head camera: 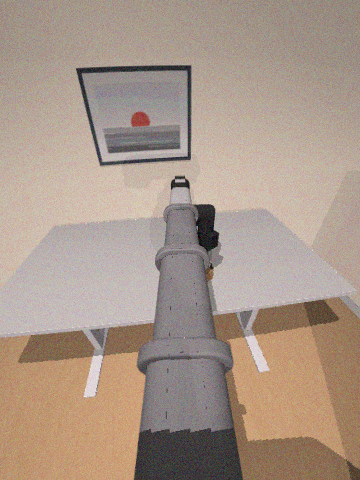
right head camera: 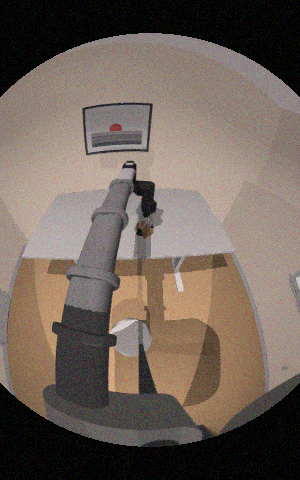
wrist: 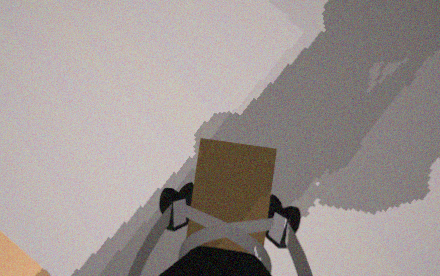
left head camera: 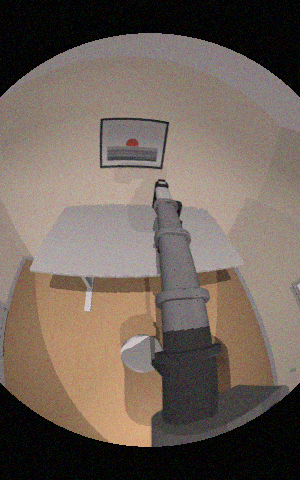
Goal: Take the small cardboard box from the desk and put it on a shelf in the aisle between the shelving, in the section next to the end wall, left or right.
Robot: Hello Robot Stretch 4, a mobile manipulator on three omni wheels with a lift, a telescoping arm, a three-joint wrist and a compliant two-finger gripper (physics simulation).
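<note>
My gripper is there where I can see it. I see a desk too, along with a small cardboard box and a framed picture.
</note>
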